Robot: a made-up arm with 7 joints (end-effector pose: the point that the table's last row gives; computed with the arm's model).
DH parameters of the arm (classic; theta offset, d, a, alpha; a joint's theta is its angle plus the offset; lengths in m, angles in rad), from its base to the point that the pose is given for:
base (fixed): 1.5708 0.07 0 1.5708
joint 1: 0 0.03 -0.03 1.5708
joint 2: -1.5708 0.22 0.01 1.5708
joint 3: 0 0.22 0.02 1.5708
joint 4: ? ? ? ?
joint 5: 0 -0.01 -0.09 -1.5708
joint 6: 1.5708 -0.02 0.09 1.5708
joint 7: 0 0.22 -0.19 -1.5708
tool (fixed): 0 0.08 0 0
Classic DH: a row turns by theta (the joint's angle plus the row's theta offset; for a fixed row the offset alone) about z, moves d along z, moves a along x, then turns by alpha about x.
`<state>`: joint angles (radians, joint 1 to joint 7).
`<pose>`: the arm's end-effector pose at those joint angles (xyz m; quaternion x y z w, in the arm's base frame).
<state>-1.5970 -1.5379 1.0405 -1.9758 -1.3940 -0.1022 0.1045</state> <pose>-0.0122 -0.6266 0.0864 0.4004 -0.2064 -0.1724 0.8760</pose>
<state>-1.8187 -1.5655 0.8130 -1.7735 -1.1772 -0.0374 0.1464</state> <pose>0.0618 -0.6138 0.3730 0.0822 -0.1628 -0.0705 0.9807</pose>
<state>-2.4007 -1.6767 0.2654 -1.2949 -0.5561 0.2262 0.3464</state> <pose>0.3632 -0.0753 0.7505 -0.6421 0.1416 0.2205 0.7204</pose>
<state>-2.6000 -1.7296 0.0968 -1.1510 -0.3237 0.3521 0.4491</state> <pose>0.4856 0.1061 0.6845 -0.7411 0.3201 0.2868 0.5158</pose>
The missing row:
joint 4: 1.5708 -0.13 0.33 1.5708
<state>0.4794 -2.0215 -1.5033 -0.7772 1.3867 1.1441 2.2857</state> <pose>0.8757 0.0378 0.0287 0.0200 0.0875 0.9707 0.2227</pose>
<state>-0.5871 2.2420 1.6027 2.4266 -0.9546 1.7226 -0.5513</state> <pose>0.2385 -0.2028 0.0171 -0.0548 0.7309 0.3932 0.5551</pose>
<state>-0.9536 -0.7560 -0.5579 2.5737 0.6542 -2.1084 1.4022</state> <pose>0.0827 -0.6372 -0.2709 0.1163 -0.2862 0.3906 0.8672</pose>
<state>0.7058 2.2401 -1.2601 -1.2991 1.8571 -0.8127 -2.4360</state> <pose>-0.2453 0.0964 0.1761 0.2602 -0.4438 -0.0173 0.8573</pose>
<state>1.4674 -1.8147 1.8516 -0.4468 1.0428 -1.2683 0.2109</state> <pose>0.2876 0.5132 0.3712 0.8835 0.0874 -0.4407 0.1323</pose>
